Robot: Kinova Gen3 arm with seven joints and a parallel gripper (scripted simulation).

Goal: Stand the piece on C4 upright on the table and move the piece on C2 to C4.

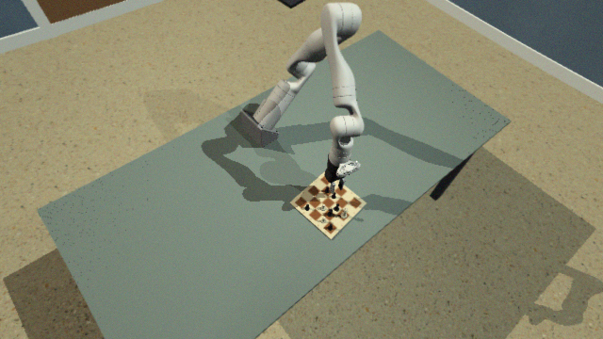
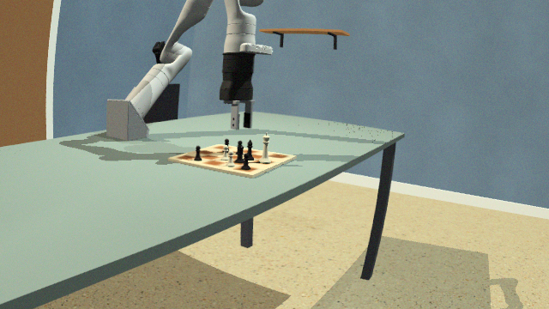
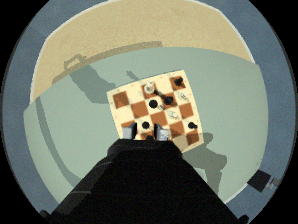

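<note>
My hand is 8 cm above the small chessboard and 3 cm to the left of it. From my hand the other things lie so: tall white piece 8 cm ahead, 5 cm below, 4 cm to the right.
</note>
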